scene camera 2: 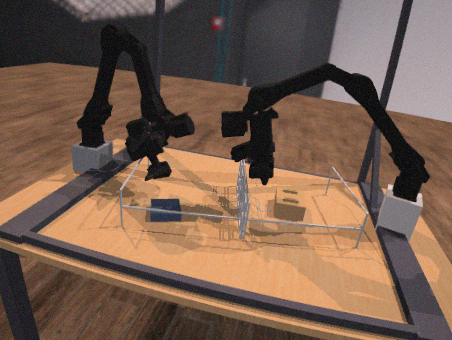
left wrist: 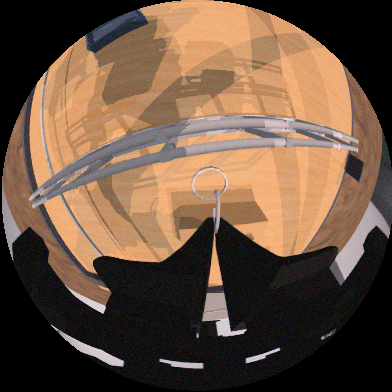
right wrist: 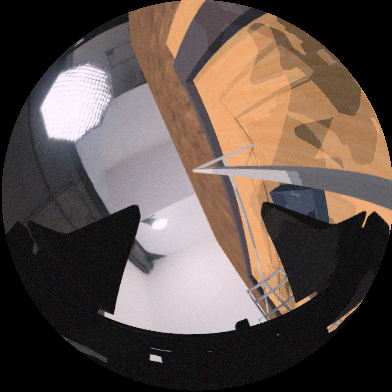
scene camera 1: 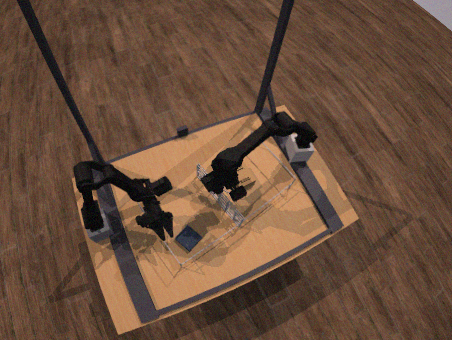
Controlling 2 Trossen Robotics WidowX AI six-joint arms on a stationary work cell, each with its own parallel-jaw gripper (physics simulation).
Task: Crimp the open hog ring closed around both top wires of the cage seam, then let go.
A tan block (scene camera 2: 288, 203) rests on the table. Further things: the left gripper (scene camera 2: 264, 184), the right gripper (scene camera 2: 138, 166), a top wire (left wrist: 228, 123), a dark rail (scene camera 2: 418, 301) and a dark frame post (scene camera 1: 32, 20).
The tan block also shows in the left wrist view (left wrist: 246, 216). The left gripper also shows in the left wrist view (left wrist: 213, 222). The right gripper is seen too in the right wrist view (right wrist: 201, 209) and in scene camera 1 (scene camera 1: 168, 238). The right wrist view does not show the tan block, which is hidden by the right gripper.
